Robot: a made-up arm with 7 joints.
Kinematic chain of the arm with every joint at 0, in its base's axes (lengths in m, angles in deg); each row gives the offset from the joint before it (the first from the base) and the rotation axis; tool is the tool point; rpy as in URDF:
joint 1: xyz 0 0 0.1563 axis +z
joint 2: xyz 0 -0.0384 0.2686 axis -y
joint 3: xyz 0 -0.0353 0.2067 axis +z
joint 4: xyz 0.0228 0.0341 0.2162 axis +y
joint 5: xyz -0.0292 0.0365 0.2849 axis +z
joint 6: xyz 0 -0.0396 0.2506 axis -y
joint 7: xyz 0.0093 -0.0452 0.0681 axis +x
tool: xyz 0 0 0 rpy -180 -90 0
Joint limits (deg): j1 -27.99..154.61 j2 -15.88..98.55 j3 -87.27..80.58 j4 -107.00..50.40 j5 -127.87..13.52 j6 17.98..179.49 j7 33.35..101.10
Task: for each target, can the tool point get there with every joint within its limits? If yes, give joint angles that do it. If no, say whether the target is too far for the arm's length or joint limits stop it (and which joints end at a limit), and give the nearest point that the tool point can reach.
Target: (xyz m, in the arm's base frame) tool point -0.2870 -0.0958 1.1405
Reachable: yes | joints 102.36 -5.43 -66.03 -40.39 -57.91 150.22 39.05
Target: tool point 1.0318 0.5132 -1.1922
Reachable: no: too far | nearest point 0.6229 0.0958 -0.1614 | short by 1.185 m
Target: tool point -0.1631 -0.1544 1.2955
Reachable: yes | joints 68.33 21.04 46.86 34.97 -33.75 145.60 58.32
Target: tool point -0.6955 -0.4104 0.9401
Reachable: yes | joints 34.64 51.55 -44.03 -5.91 -27.43 90.32 64.02
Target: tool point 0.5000 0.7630 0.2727
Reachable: no: joint limits stop it (at a limit: joint 1, joint 2, joint 3, joint 6) | nearest point 0.4617 0.4690 0.2747 | short by 0.297 m
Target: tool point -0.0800 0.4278 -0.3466
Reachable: no: joint limits stop it (at a limit: joint 1, joint 2, joint 5, joint 6) | nearest point -0.1699 0.3451 -0.1493 | short by 0.232 m
